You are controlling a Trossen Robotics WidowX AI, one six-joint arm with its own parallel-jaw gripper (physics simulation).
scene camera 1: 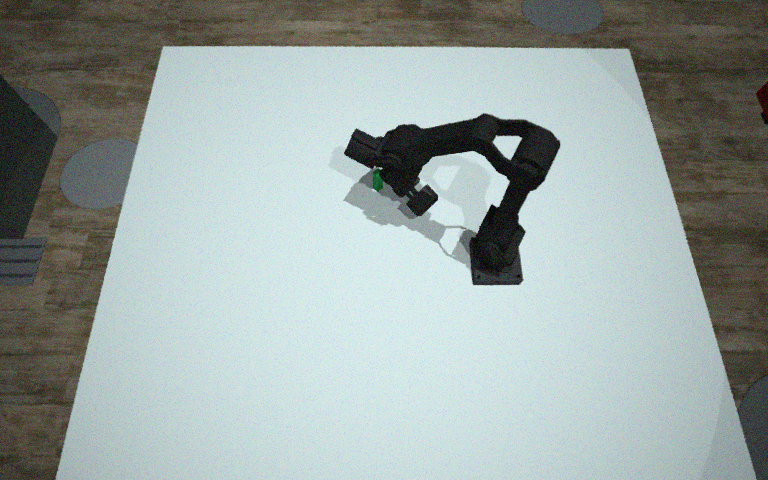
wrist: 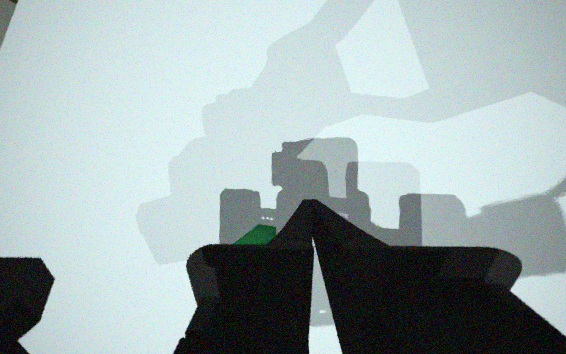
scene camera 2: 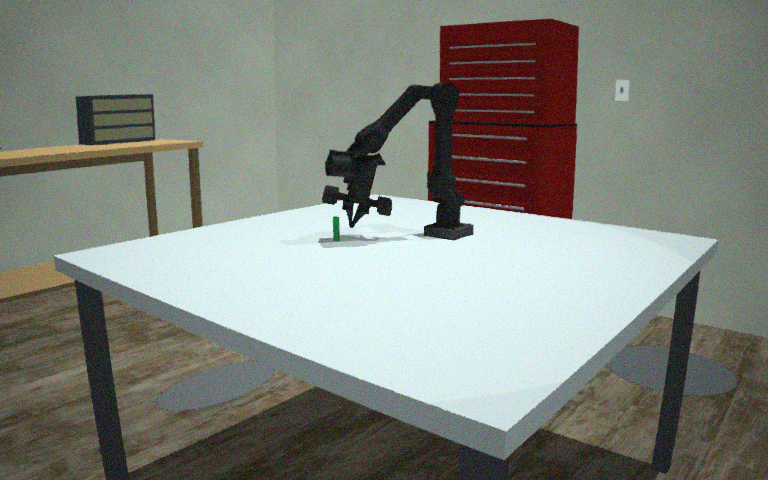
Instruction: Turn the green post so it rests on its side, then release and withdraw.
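Note:
The green post (scene camera 1: 377, 180) (scene camera 2: 335, 228) (wrist: 259, 235) stands upright on the white table (scene camera 1: 362, 350) (scene camera 2: 396, 294). In the wrist view part of it is hidden behind the left finger. My gripper (scene camera 2: 352, 226) (wrist: 309, 205) is shut, with nothing between its fingertips. In the second scene view the fingertips are a little to the right of the post, above the table and lower than the post's top. Whether a finger touches the post cannot be told. In the first scene view the arm hides the fingertips.
The arm's base (scene camera 1: 496, 270) (scene camera 2: 448, 230) stands on the table, to the right of the post in both scene views. A red drawer cabinet (scene camera 2: 557, 113) and a wooden bench (scene camera 2: 175, 144) with a small drawer box (scene camera 2: 86, 120) stand beyond the table.

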